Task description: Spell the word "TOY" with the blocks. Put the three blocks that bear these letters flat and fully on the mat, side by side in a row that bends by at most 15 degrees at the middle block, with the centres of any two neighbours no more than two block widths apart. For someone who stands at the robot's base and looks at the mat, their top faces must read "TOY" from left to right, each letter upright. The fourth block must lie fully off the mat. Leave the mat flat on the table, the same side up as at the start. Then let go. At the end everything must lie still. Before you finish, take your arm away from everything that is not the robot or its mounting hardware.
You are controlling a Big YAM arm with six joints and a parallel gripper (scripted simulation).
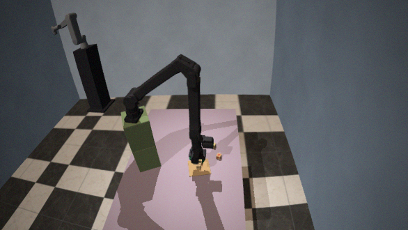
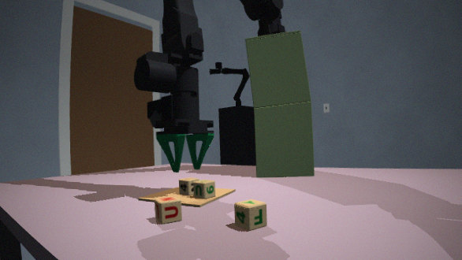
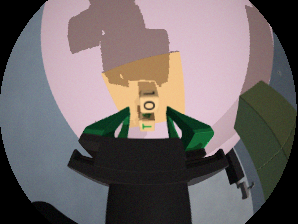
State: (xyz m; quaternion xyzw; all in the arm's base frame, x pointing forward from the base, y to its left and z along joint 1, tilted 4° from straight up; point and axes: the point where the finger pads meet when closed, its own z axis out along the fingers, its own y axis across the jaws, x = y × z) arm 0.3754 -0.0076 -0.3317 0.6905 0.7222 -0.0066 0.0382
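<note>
Now: hand 4 cm above the black-lettered block. Round my hand: letter block 7 cm ahead, 21 cm to the left, 4 cm below; tan mat 6 cm below.
</note>
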